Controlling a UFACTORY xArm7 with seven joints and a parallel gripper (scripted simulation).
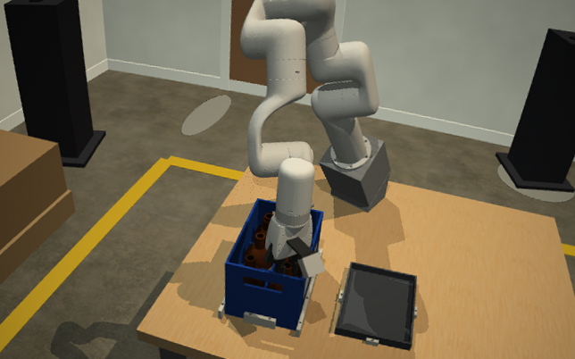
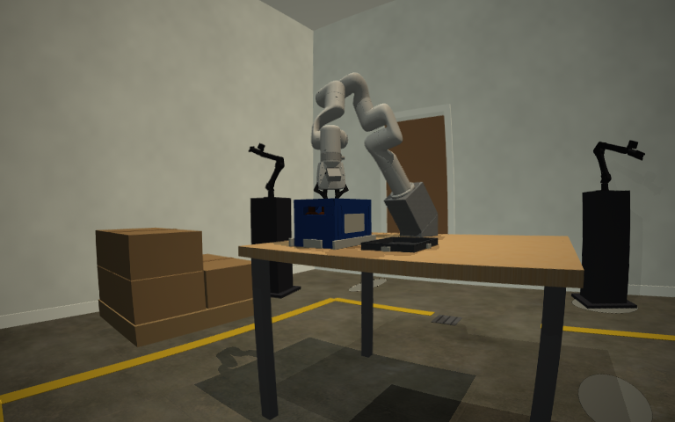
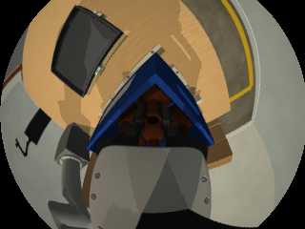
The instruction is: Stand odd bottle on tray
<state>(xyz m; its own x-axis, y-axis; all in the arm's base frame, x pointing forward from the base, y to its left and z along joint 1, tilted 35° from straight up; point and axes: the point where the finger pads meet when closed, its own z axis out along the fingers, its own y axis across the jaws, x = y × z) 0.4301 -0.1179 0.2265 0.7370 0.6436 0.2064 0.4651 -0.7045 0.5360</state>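
Now: hand 190 mm past the brown bottle, 70 mm above it and 50 mm to the left of it. The rest, counted from my hand: glass bottle 100 mm behind, 70 mm to the right, 70 mm below; then dark tray 250 mm to the left, 150 mm below, 40 mm behind; then blue crate 90 mm behind, 70 mm below, 20 mm to the right.
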